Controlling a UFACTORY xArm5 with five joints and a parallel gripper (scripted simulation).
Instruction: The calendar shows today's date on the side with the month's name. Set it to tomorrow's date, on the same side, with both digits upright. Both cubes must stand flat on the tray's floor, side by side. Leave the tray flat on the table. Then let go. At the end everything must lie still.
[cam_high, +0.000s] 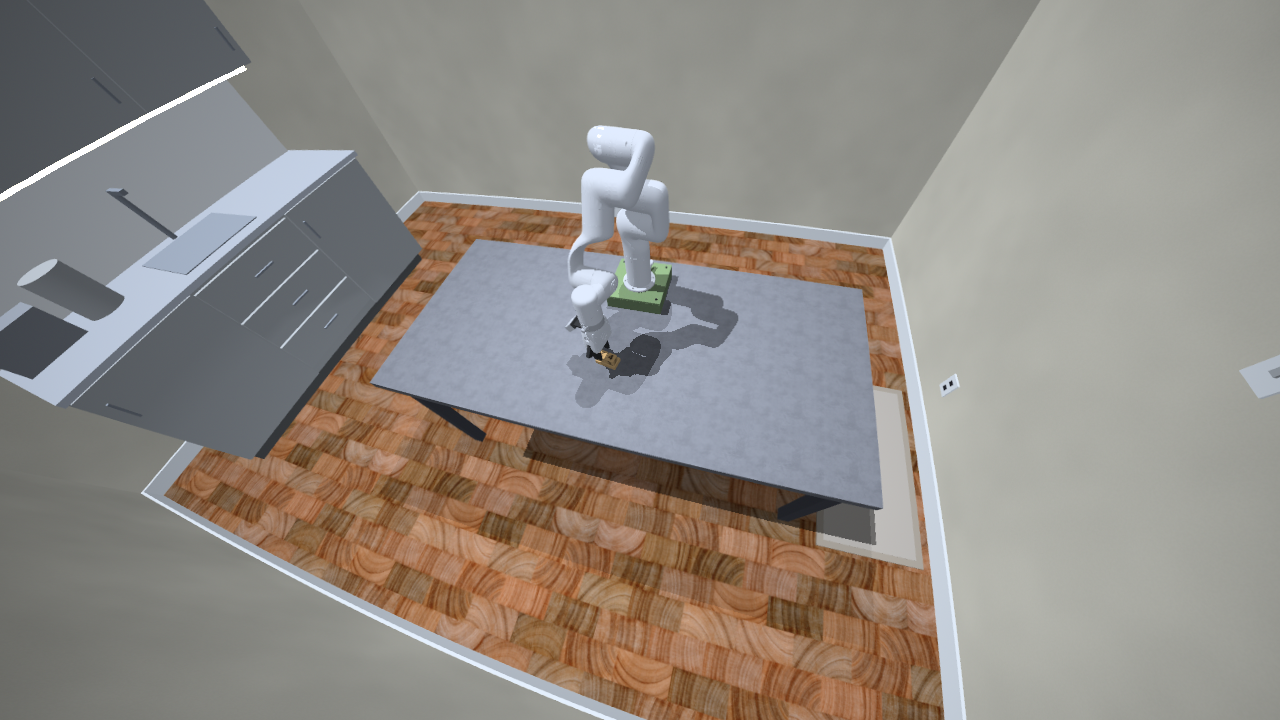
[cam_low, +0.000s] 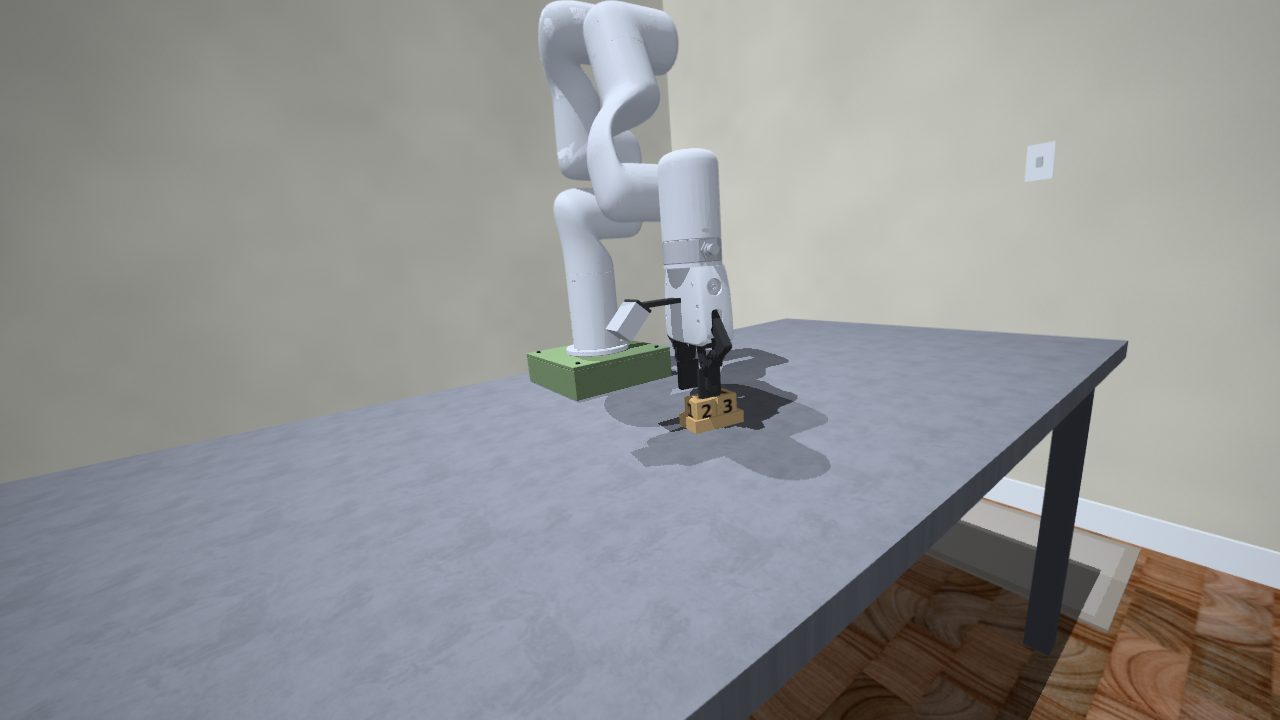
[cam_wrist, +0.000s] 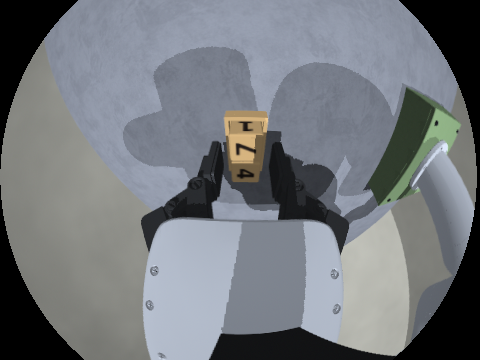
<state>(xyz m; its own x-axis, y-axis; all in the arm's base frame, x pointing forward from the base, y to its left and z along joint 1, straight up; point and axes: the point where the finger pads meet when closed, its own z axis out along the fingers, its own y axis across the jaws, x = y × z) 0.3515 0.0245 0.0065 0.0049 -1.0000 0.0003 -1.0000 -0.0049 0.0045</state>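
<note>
The wooden calendar tray lies 6 cm below my hand and 2 cm to the left of it.
</note>
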